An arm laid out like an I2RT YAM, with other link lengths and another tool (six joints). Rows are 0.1 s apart.
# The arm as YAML. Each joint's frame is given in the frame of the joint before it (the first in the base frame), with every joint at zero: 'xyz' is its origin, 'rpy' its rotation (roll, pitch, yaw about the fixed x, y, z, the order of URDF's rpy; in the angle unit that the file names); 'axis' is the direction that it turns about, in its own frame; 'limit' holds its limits. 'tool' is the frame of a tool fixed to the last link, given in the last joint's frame.
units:
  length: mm
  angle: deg
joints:
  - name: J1
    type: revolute
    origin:
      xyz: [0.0, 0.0, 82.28]
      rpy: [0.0, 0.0, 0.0]
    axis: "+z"
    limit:
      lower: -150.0
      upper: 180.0
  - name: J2
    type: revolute
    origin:
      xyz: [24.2, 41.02, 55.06]
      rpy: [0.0, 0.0, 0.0]
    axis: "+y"
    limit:
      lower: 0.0
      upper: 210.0
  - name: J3
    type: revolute
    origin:
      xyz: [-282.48, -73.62, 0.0]
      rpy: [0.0, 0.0, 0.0]
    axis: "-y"
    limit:
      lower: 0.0
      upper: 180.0
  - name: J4
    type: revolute
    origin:
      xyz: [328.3, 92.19, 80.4]
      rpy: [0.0, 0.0, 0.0]
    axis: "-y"
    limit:
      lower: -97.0
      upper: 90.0
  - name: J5
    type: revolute
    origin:
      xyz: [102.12, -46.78, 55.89]
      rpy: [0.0, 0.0, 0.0]
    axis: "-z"
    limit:
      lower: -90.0
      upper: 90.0
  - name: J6
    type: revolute
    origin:
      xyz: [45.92, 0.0, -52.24]
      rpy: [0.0, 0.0, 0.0]
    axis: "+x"
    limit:
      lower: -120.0
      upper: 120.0
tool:
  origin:
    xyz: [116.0, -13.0, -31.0]
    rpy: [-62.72, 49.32, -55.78]
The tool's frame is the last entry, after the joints.
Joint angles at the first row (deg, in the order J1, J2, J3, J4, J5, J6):
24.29, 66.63, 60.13, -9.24, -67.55, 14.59
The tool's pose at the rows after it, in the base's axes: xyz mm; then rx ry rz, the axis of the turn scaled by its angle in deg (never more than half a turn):
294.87, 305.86, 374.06, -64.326, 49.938, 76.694
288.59, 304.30, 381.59, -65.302, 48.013, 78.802
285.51, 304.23, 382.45, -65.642, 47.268, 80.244
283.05, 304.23, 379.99, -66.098, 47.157, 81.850
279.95, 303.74, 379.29, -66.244, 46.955, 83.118
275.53, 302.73, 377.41, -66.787, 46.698, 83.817
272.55, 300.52, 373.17, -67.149, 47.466, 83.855
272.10, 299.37, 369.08, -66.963, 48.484, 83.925
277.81, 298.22, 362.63, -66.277, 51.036, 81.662
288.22, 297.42, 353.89, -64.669, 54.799, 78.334
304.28, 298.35, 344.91, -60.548, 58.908, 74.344
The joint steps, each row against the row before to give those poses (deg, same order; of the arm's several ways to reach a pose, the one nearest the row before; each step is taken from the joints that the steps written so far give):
-0.93, 0.25, 1.92, -3.11, -3.38, -2.03
-0.22, 0.17, 1.13, -1.15, -2.78, -0.77
-0.03, 0.22, 0.15, -0.07, -1.49, -0.03
0.01, 0.65, 0.54, -1.73, -1.41, -1.20
-0.01, 0.11, 0.04, -0.61, -1.10, -0.22
0.08, -0.14, 0.17, -2.17, -0.68, -1.79
-0.07, -0.12, 0.39, -3.65, 0.12, -2.66
-0.09, -0.03, -0.16, -1.28, 0.28, -0.62
-0.18, -0.29, -0.54, -0.33, 2.67, 0.26
-0.17, -0.34, -1.14, 1.37, 4.08, 2.01
-0.09, -0.79, -3.13, 6.88, 5.32, 6.61

